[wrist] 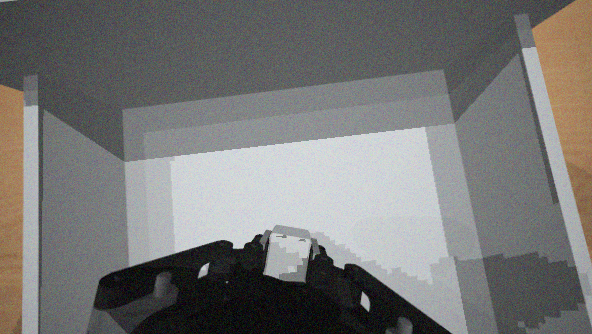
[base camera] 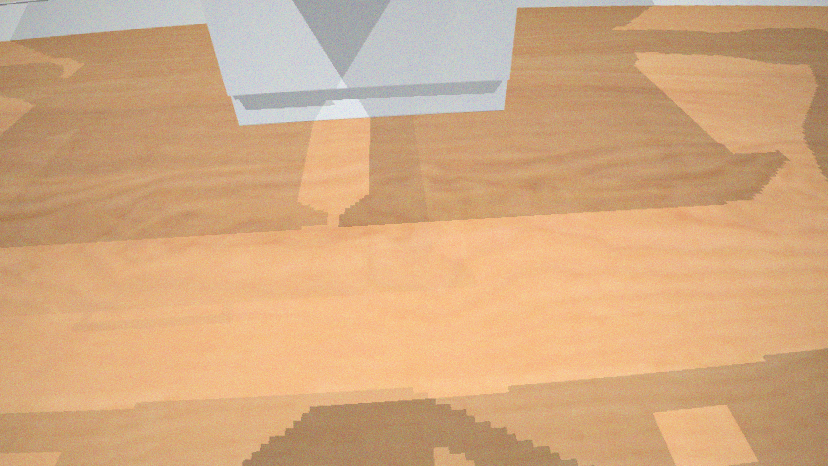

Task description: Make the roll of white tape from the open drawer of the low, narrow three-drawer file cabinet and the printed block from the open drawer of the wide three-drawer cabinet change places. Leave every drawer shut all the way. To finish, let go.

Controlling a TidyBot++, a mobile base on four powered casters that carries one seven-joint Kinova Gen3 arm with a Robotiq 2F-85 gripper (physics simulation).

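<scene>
My gripper [wrist: 289, 245] is shut on the printed block [wrist: 287, 259], a small whitish block with dark marks and grey shaded patches, at the lower middle of the wrist view. The gripper and block are over or inside an open, pale drawer [wrist: 31, 210]. The height of the block above the drawer's bottom is hard to tell. No other object shows on the visible part of the drawer's bottom; its near part is hidden by the gripper. Which cabinet this drawer belongs to does not show. The roll of white tape does not show in either view.
In the wrist view, the drawer's dark grey front panel [wrist: 280, 45] crosses the top, and side walls stand left and right of the gripper. In the base view, a pale box-shaped furniture part [base camera: 428, 52] stands at the top middle, above the wooden floor [base camera: 405, 301].
</scene>
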